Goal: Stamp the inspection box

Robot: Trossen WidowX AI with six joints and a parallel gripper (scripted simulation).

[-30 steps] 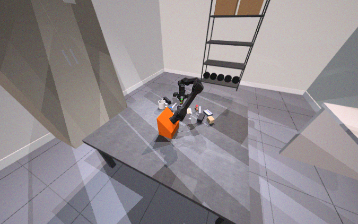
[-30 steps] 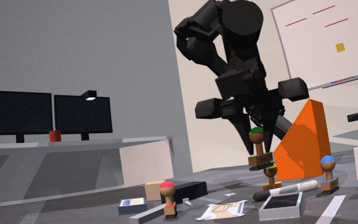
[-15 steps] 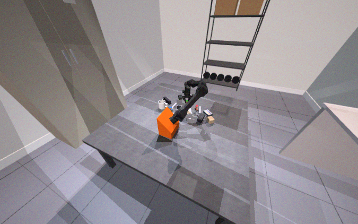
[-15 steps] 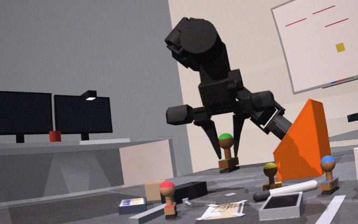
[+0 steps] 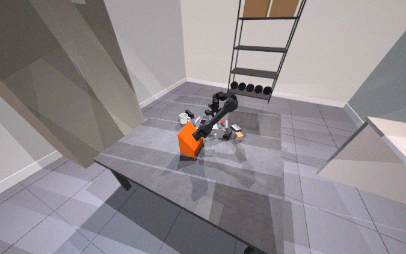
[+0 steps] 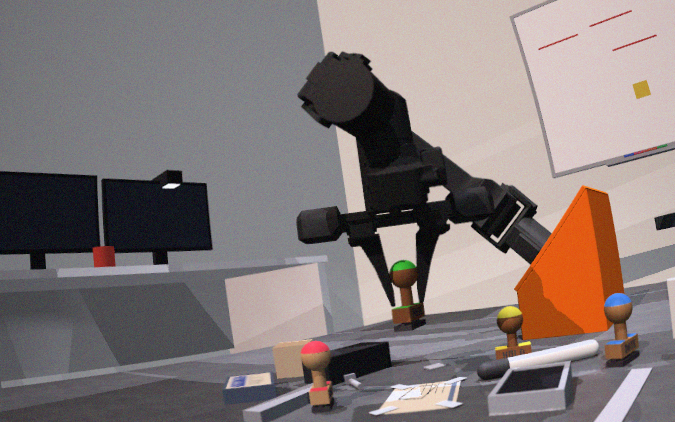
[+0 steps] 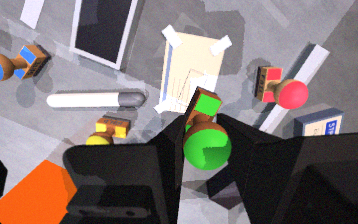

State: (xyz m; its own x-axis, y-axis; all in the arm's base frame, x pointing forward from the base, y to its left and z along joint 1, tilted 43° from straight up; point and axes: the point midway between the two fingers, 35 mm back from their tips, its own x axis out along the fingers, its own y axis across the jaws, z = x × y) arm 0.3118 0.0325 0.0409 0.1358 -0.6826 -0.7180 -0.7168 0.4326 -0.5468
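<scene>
Right now the card is 9 cm below my gripper tip, 1 cm to the left of it and 1 cm ahead of it. The rest, counted from my gripper tip: white marker: 9 cm behind, 8 cm below, 7 cm to the left; green-topped pass stamp: right at my gripper tip; red-topped stamp: 7 cm below, 7 cm ahead, 6 cm to the right.
</scene>
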